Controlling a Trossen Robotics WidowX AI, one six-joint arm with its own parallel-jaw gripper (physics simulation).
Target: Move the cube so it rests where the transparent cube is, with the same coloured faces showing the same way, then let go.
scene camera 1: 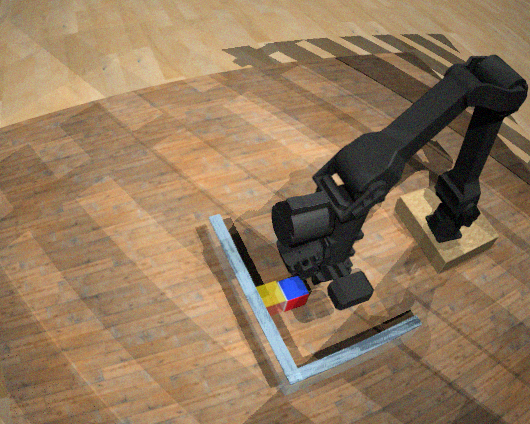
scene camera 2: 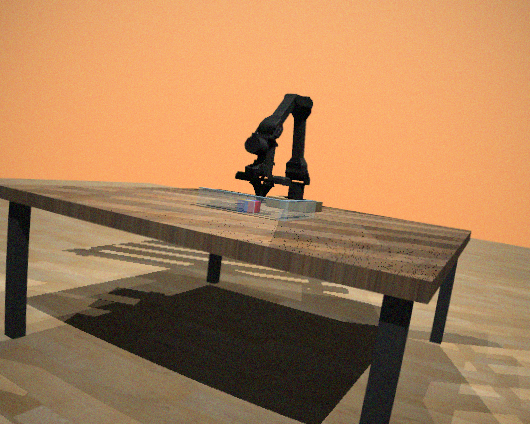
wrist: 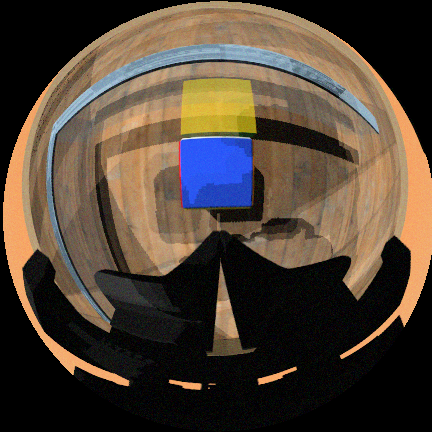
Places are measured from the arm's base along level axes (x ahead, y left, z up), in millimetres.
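Pixels of known places: gripper, fingertip midpoint: (scene camera 1: 315, 283) (wrist: 218, 236); arm's base, link origin: (scene camera 1: 443, 227) (scene camera 2: 295, 199).
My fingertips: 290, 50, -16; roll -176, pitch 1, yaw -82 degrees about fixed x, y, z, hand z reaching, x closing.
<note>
For each thing: its top centre in the pictures, then the offset to it from my fingertips, as dx, dy, dz. Level surfaces: height alone.
- solid cube, top centre: (wrist: 216, 171) (scene camera 1: 293, 287) +42, +7, +14
- transparent cube, top centre: (wrist: 217, 100) (scene camera 1: 269, 294) +84, +12, +14
- table, surface height: dz -25
The solid cube (scene camera 1: 295, 288) (scene camera 2: 256, 206) (wrist: 216, 172) rests on the table with its blue face up and a red face on the side toward the short wall. The transparent cube (scene camera 1: 268, 294) (wrist: 218, 106) shows yellow on top and red on that same side. It lies right beside the solid cube, on the long wall's side, with hardly a gap between them. My gripper (scene camera 2: 261, 193) (wrist: 218, 236) is shut and empty. Its fingertips are a little above the table, just off the solid cube's side away from the transparent cube. In scene camera 1 the fingertips are hidden.
A low pale blue L-shaped wall (scene camera 1: 242, 275) (wrist: 215, 52) stands on the table (scene camera 1: 125, 250) (scene camera 2: 150, 220). Its long side runs close past the transparent cube. Its short side (scene camera 1: 360, 347) lies farther off. The arm's base stands on a wooden block (scene camera 1: 425, 230).
</note>
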